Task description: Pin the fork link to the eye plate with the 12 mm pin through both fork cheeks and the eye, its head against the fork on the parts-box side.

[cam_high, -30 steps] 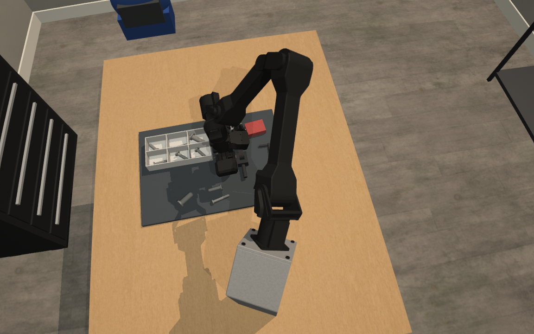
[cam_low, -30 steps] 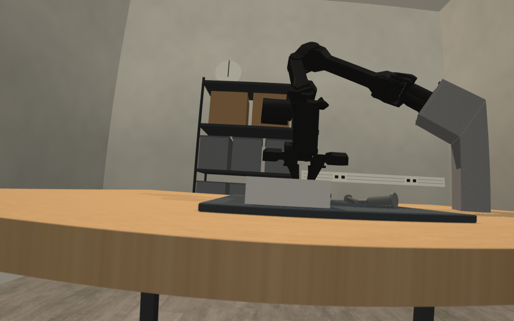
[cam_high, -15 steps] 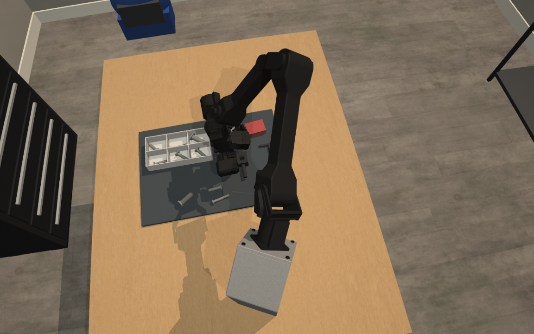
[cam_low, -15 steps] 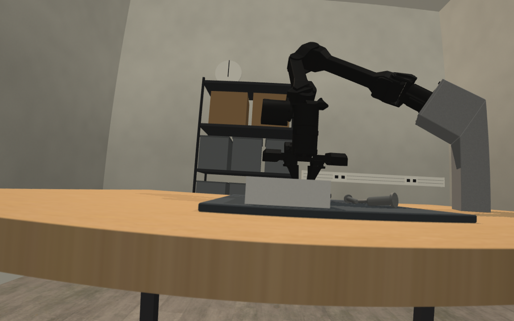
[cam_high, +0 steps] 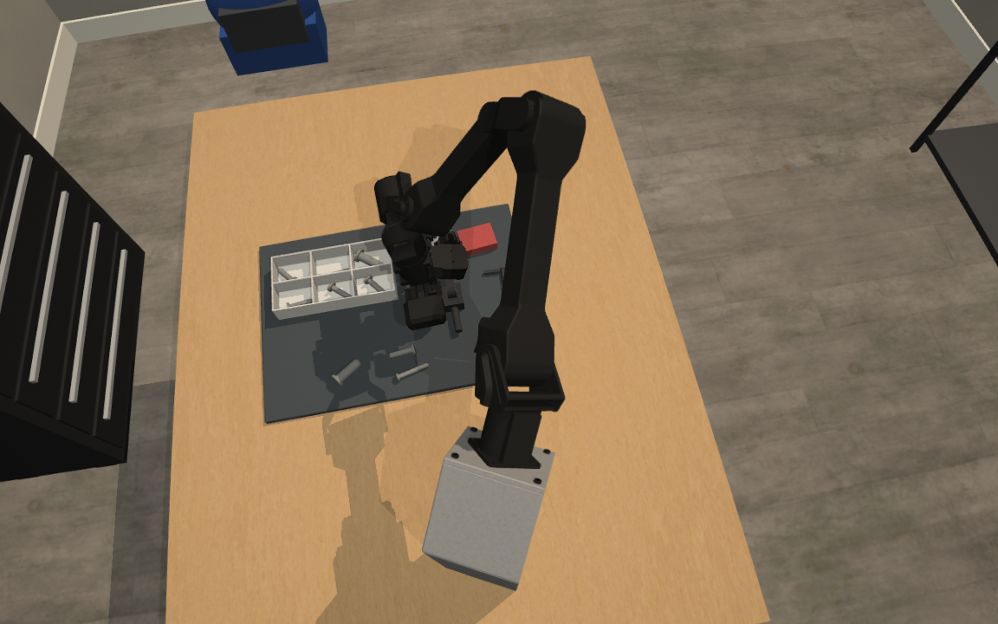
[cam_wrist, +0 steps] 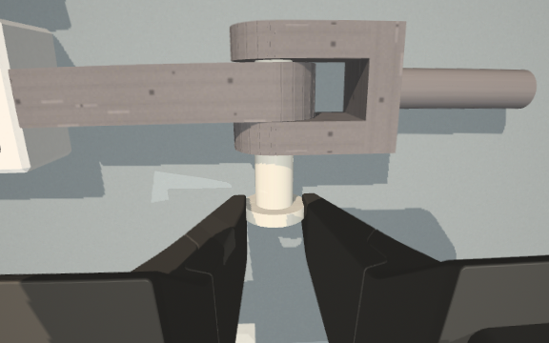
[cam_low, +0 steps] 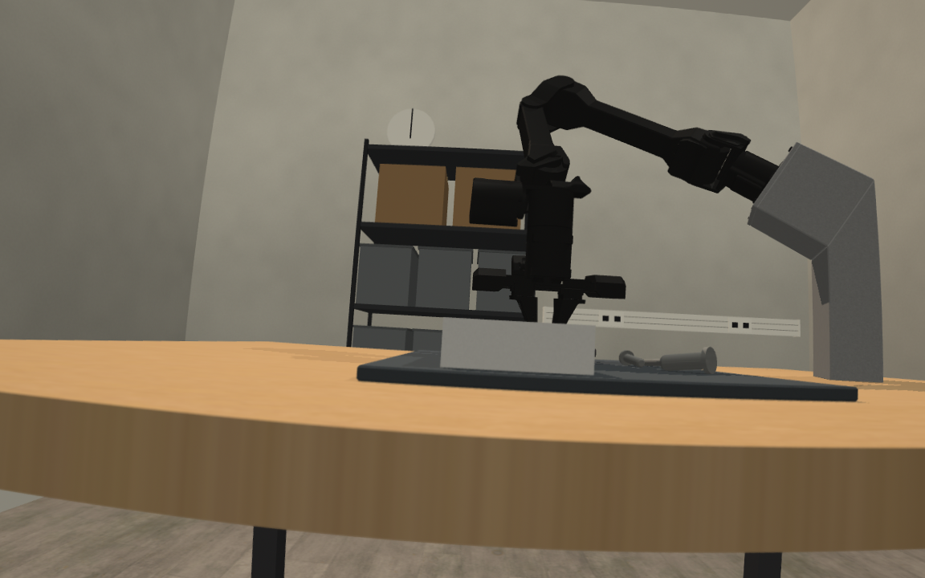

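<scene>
The grey eye plate lies 40 mm to the right of my hand and 30 mm below it. Round my hand: long strip: 120 mm to the right, 50 mm behind, 40 mm below; dark mat: 50 mm to the left, 50 mm below, 20 mm ahead; mount block: 70 mm to the right, 70 mm ahead, 30 mm below.
</scene>
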